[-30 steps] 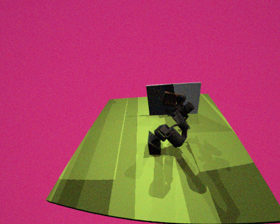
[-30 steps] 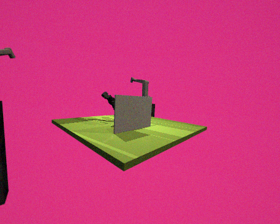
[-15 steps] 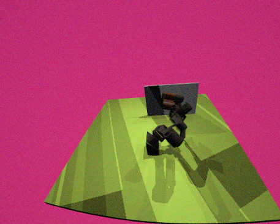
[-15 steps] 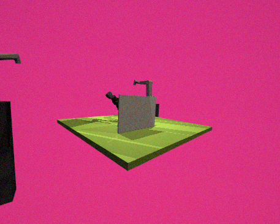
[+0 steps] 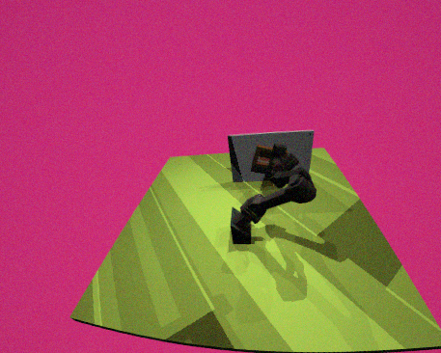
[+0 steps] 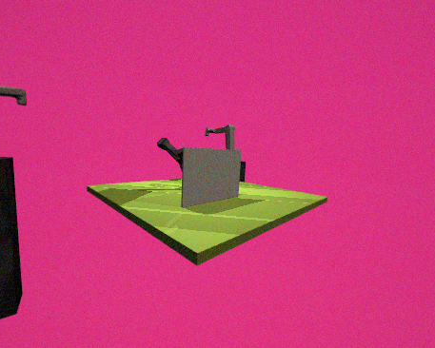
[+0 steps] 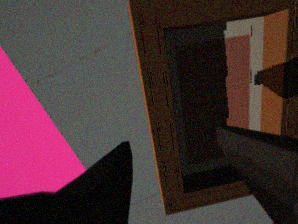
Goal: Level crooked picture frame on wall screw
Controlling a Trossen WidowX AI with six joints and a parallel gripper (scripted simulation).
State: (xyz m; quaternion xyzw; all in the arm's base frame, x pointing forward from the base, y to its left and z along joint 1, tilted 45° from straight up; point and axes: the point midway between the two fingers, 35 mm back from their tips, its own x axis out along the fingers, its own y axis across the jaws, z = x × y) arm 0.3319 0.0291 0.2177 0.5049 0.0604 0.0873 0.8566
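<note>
The picture frame lies 50 mm below my gripper tip, 50 mm ahead of it and 20 mm to the left of it. The rest, counted from my gripper tip: grey wall panel: 60 mm below, 60 mm ahead, 20 mm to the left.
</note>
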